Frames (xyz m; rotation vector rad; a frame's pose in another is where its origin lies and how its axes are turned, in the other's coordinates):
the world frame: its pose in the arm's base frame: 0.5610 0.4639 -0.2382 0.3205 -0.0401 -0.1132
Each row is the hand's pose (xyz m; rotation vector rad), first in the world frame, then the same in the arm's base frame.
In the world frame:
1: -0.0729 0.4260 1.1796 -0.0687 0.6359 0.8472
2: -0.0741 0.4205 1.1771 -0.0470 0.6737 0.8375
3: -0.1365 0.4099 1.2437 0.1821 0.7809 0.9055
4: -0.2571 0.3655 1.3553 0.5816 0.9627 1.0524
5: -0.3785 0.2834 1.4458 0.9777 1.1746 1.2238
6: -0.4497 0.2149 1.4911 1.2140 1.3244 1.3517
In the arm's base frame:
1: 0.4656 0.5060 1.0137 0.2378 0.4558 0.8267
2: 0.4640 0.5017 1.0096 0.2606 0.4935 0.8244
3: 0.3971 0.4783 1.0681 0.4834 0.5787 0.9200
4: 0.2663 0.4158 1.1573 0.8652 0.7211 1.1200
5: 0.1320 0.3244 1.2145 1.2333 0.8942 1.3587
6: 0.0516 0.2540 1.2343 1.4439 1.0196 1.5368

